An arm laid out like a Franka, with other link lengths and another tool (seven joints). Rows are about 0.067 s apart.
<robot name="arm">
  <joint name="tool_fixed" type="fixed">
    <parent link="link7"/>
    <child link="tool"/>
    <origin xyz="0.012 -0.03 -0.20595" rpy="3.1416 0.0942 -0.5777"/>
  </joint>
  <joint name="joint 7" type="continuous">
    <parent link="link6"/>
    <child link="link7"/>
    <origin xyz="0.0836 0 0"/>
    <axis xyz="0 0 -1"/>
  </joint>
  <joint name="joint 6" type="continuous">
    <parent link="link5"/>
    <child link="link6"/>
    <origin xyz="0 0 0"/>
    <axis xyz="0 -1 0"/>
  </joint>
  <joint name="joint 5" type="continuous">
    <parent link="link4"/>
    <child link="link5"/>
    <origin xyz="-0.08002 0 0.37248"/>
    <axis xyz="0 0 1"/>
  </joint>
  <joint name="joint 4" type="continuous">
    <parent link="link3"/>
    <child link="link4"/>
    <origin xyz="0.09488 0 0"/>
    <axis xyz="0 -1 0"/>
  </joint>
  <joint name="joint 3" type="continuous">
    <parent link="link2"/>
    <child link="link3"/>
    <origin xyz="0 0 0.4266"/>
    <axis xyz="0 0 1"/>
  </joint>
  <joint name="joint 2" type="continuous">
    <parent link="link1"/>
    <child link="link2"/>
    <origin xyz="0 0 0"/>
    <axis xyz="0 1 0"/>
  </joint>
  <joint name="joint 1" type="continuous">
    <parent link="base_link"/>
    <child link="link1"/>
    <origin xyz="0 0 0.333"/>
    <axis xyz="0 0 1"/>
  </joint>
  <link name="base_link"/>
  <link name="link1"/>
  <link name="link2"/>
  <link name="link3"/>
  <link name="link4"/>
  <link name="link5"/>
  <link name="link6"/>
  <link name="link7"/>
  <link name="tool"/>
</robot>
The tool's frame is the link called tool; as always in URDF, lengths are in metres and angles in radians. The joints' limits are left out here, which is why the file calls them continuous.
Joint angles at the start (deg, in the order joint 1, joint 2, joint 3, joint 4, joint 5, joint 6, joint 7): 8.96, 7.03, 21.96, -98.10, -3.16, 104.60, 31.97
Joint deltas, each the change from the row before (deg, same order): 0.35, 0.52, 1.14, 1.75, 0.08, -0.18, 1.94; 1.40, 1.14, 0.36, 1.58, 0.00, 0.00, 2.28; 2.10, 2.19, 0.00, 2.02, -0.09, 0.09, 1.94; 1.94, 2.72, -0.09, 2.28, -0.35, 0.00, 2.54; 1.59, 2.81, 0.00, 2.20, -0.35, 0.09, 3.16; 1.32, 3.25, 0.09, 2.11, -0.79, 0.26, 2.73; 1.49, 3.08, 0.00, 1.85, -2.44, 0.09, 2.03; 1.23, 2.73, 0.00, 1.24, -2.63, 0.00, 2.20; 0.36, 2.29, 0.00, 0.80, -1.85, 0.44, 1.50
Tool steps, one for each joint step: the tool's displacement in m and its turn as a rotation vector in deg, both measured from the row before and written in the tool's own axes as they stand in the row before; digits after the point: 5 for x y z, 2 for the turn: -0.01045, -0.01289, -0.00812, 1.27, 0.10, 0.46; -0.01159, -0.01539, 0.00001, 0.76, -0.29, 0.55; -0.01151, -0.02083, 0.00801, 0.35, -0.76, -0.05; -0.00747, -0.02052, 0.01219, 0.05, -0.80, 0.83; -0.00567, -0.01878, 0.01437, 0.02, -0.85, 1.76; -0.00188, -0.01845, 0.02011, -0.41, -0.66, 1.50; 0.00054, -0.01608, 0.02055, -1.11, 1.00, 0.34; 0.00133, -0.01185, 0.02155, -1.42, 1.32, 0.64; 0.00689, -0.00879, 0.01922, -0.86, 0.81, 0.86
